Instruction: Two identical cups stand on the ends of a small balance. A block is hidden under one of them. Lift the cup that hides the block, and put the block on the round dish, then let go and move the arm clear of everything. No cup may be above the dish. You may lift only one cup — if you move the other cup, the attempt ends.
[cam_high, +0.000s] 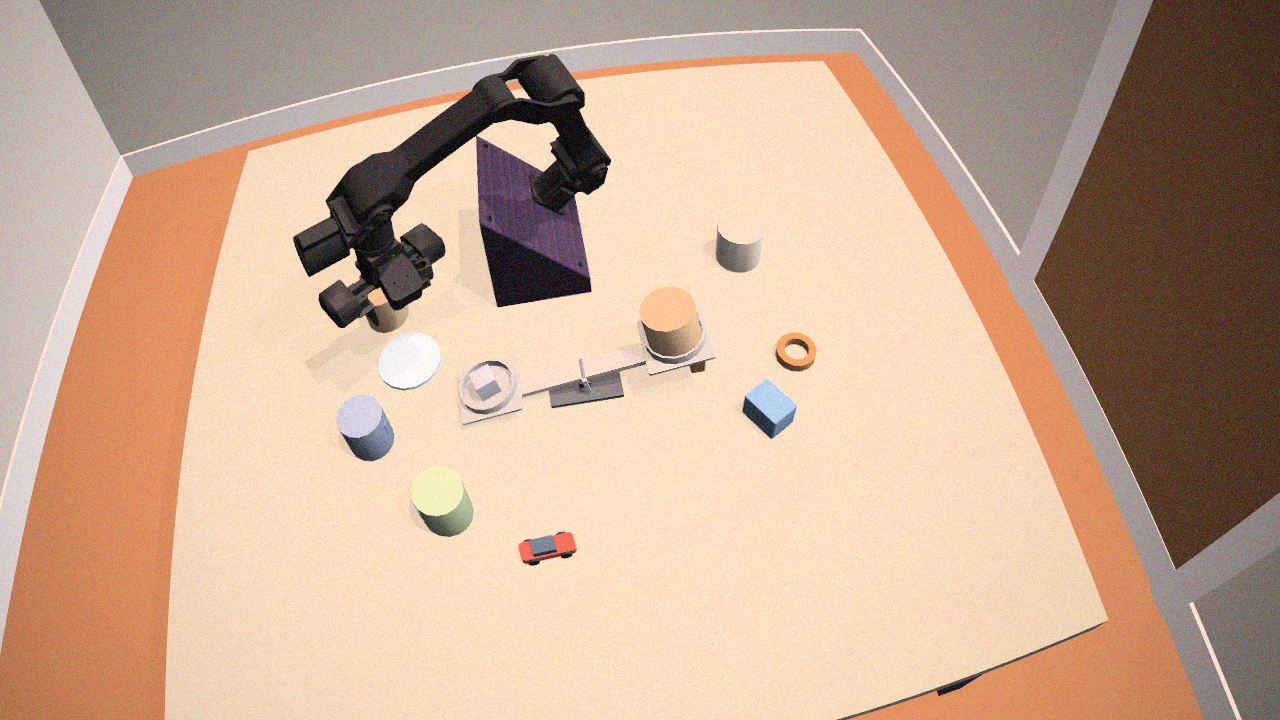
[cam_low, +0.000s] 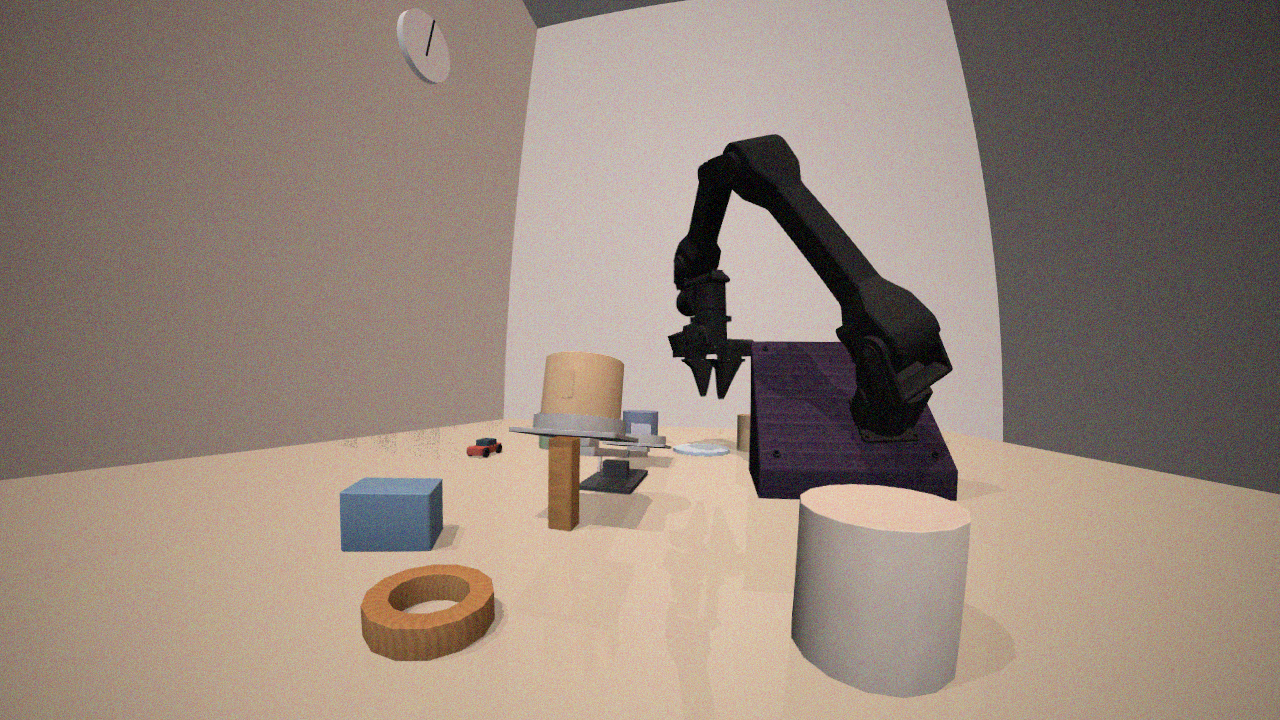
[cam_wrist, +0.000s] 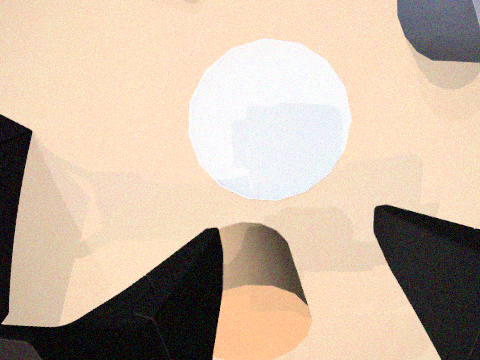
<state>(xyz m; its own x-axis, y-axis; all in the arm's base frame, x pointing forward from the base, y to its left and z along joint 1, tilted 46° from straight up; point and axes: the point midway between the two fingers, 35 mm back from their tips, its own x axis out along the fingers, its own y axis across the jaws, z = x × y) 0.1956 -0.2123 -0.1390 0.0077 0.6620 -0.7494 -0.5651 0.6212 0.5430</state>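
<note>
Right now my gripper tip is 12 cm to the right of the small block, 11 cm short of it and 6 cm above it. From my gripper tip the other things lie so: lavender cylinder: 14 cm ahead, 6 cm below, 4 cm to the right; then small balance: 25 cm to the left, 12 cm ahead, 7 cm below; then round white dish: 9 cm below, 2 cm ahead.
</note>
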